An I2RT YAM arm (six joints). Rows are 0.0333 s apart.
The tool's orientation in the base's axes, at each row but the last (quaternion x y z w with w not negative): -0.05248, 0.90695, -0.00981, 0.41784; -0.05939, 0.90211, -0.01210, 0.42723; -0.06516, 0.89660, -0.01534, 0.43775; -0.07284, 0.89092, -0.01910, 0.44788; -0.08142, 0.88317, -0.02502, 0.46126; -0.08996, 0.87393, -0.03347, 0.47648
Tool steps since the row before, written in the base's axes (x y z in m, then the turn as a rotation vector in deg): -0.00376, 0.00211, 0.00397, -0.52, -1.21, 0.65; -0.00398, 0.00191, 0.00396, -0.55, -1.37, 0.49; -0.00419, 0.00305, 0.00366, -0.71, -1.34, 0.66; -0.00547, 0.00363, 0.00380, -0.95, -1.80, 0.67; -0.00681, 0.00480, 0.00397, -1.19, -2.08, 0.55; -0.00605, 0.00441, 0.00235, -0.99, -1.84, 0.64
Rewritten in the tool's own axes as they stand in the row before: -0.00080, 0.00218, -0.00538, -0.03, -1.20, -0.85; -0.00077, 0.00199, -0.00553, 0.13, -1.34, -0.78; -0.00071, 0.00315, -0.00546, 0.09, -1.31, -1.01; -0.00034, 0.00383, -0.00654, 0.29, -1.74, -1.22; -0.00020, 0.00508, -0.00770, 0.57, -1.97, -1.35; 0.00043, 0.00475, -0.00623, 0.34, -1.77, -1.23
